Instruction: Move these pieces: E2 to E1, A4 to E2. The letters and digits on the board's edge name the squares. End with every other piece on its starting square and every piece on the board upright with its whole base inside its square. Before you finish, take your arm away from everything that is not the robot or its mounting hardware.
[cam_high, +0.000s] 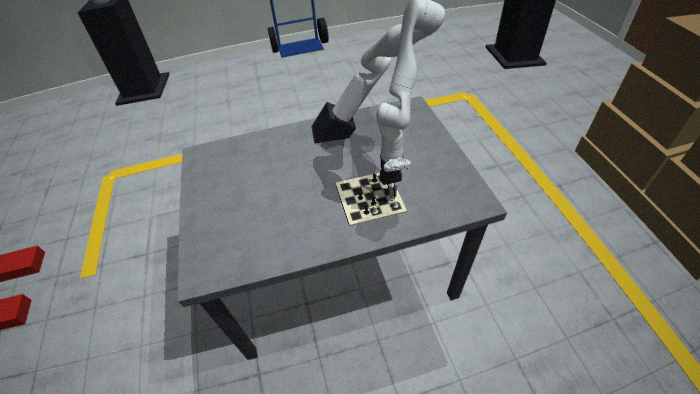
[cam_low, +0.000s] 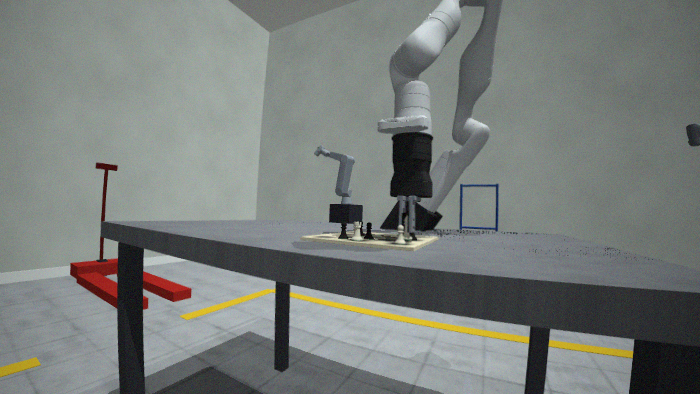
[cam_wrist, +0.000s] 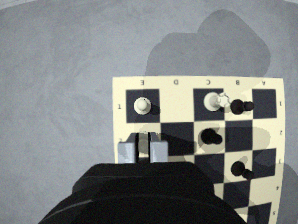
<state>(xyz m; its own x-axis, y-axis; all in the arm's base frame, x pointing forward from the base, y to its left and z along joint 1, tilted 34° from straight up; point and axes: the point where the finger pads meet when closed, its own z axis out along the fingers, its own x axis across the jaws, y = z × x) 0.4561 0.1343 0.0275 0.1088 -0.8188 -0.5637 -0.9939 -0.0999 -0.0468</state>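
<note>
Right now my hand is 3 cm past the tall black piece and 1 cm to the left of it. Also, from my hand: white pawn 4 cm ahead, 2 cm below; then chessboard 8 cm to the right, 4 cm below, 3 cm behind.
</note>
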